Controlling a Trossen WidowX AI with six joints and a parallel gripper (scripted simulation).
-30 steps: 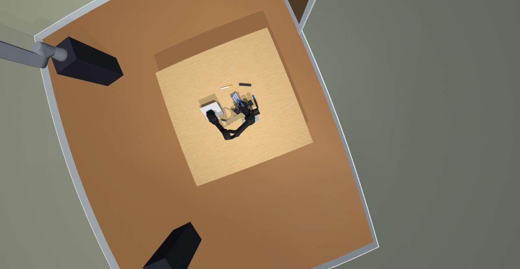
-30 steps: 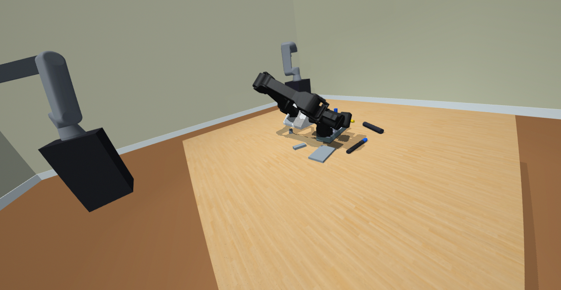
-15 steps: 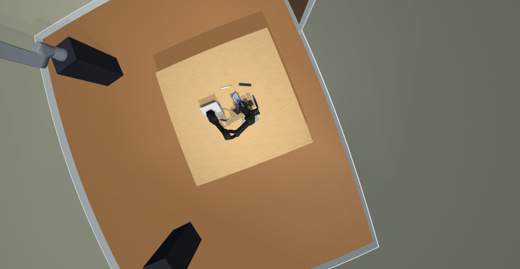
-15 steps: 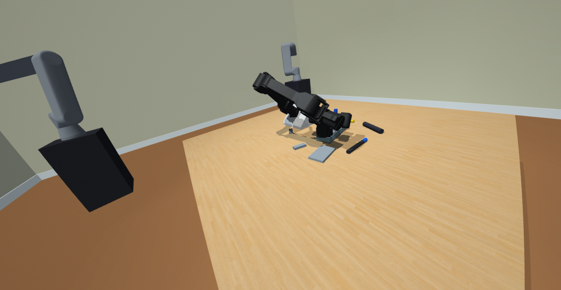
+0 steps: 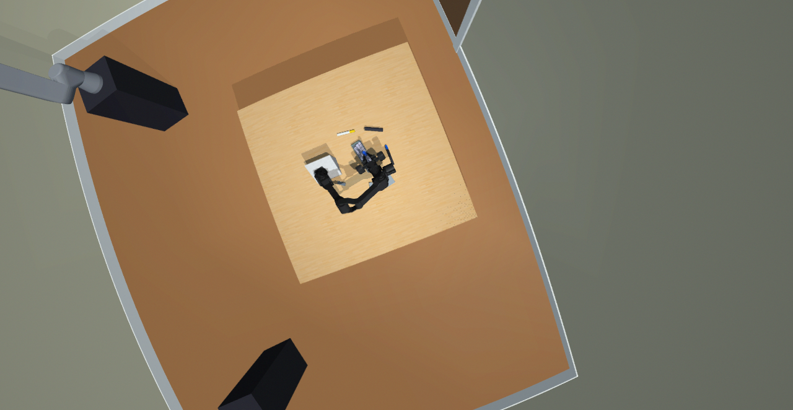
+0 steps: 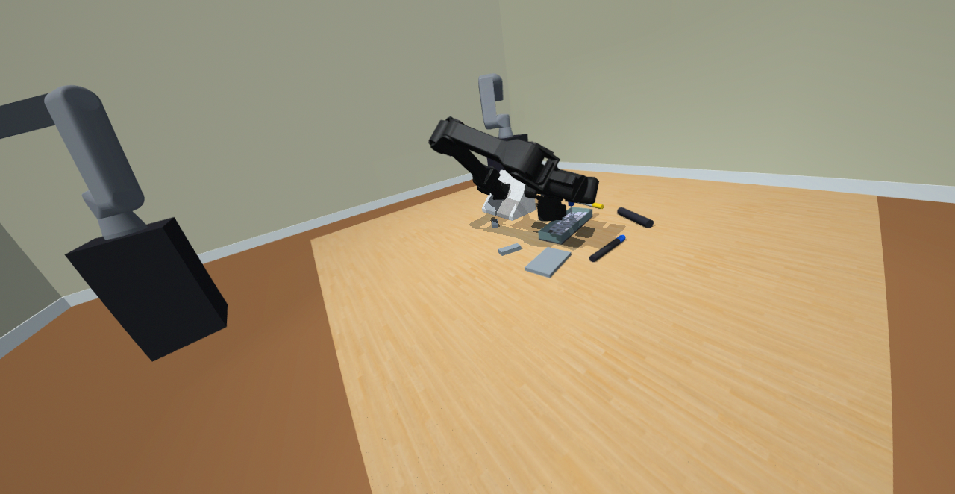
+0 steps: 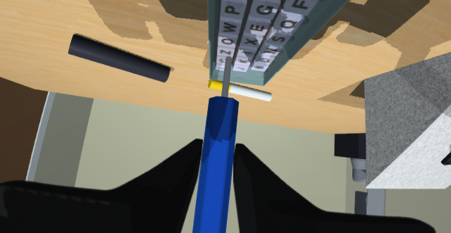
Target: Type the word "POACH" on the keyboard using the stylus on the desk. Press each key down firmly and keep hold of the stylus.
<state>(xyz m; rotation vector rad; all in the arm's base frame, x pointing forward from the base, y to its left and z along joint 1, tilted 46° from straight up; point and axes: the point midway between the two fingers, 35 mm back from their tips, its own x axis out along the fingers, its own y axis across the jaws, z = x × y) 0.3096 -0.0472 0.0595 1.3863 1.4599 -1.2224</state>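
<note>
Now: gripper tip 14 cm short of the blue-tipped black pen, 4 cm to the left of it and 10 cm above it. The rest, counted from my gripper tip: black cylinder: 12 cm ahead, 13 cm to the left, 9 cm below; grey stylus tip: 5 cm below; blue stylus: 1 cm below.
</note>
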